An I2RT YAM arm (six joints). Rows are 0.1 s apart.
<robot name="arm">
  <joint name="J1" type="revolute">
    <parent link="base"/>
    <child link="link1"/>
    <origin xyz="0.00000 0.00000 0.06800" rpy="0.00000 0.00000 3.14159"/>
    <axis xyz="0 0 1"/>
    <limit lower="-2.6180" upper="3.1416"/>
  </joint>
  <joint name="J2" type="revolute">
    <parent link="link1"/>
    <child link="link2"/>
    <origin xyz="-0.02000 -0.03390 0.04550" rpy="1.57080 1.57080 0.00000"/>
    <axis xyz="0 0 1"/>
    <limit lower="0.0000" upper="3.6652"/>
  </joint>
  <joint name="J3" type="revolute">
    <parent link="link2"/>
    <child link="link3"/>
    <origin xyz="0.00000 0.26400 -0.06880" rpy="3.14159 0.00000 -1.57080"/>
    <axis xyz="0 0 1"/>
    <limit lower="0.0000" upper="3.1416"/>
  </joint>
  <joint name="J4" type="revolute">
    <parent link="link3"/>
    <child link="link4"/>
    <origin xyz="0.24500 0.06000 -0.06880" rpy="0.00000 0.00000 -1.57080"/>
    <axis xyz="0 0 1"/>
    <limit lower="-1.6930" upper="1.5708"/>
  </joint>
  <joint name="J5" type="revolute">
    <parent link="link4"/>
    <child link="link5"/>
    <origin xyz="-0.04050 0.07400 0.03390" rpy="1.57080 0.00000 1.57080"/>
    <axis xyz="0 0 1"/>
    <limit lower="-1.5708" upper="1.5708"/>
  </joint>
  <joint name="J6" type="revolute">
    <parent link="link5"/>
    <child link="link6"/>
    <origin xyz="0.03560 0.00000 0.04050" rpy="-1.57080 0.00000 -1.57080"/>
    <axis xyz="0 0 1"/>
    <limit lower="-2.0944" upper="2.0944"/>
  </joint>
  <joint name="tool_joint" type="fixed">
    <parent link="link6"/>
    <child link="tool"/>
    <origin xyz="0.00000 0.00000 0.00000" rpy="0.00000 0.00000 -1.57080"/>
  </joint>
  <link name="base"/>
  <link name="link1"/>
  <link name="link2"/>
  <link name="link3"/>
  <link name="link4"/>
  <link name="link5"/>
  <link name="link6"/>
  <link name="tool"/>
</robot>
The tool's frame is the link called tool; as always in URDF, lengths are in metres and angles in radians.
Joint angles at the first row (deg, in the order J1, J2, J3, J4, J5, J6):
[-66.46 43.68 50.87 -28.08 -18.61 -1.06]
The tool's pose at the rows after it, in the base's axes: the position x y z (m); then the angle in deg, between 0 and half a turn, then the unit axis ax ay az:
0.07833, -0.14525, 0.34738, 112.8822, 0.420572, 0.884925, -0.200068
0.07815, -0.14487, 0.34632, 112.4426, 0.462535, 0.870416, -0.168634
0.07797, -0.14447, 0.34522, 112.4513, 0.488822, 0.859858, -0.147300
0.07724, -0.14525, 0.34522, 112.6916, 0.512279, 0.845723, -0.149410
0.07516, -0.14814, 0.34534, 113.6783, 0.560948, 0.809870, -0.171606
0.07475, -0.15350, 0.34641, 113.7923, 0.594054, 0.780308, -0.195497
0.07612, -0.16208, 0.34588, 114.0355, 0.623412, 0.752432, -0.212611
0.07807, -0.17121, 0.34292, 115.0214, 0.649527, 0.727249, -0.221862
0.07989, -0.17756, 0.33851, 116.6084, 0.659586, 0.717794, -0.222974
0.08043, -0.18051, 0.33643, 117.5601, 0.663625, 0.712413, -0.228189
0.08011, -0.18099, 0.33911, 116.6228, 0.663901, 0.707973, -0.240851
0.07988, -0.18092, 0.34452, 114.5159, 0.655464, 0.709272, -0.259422
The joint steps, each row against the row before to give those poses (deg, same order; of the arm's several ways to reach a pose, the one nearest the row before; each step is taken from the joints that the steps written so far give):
[0.00 0.05 0.00 -0.26 -4.18 1.16]
[0.00 -0.01 0.00 -0.61 0.03 4.94]
[0.00 0.01 0.00 -0.63 -0.01 3.08]
[0.00 -0.01 0.00 0.08 1.71 2.03]
[0.00 0.14 0.00 0.48 5.20 3.54]
[0.01 0.72 0.00 1.80 4.18 2.47]
[-0.01 1.62 0.00 2.23 3.54 2.34]
[0.00 1.96 0.00 1.53 3.01 2.12]
[0.00 1.60 0.00 0.22 1.40 0.59]
[0.00 0.72 0.00 0.08 1.09 0.02]
[0.00 -0.15 0.00 1.25 0.79 -0.11]
[-0.02 -0.42 0.00 2.29 0.18 -0.91]

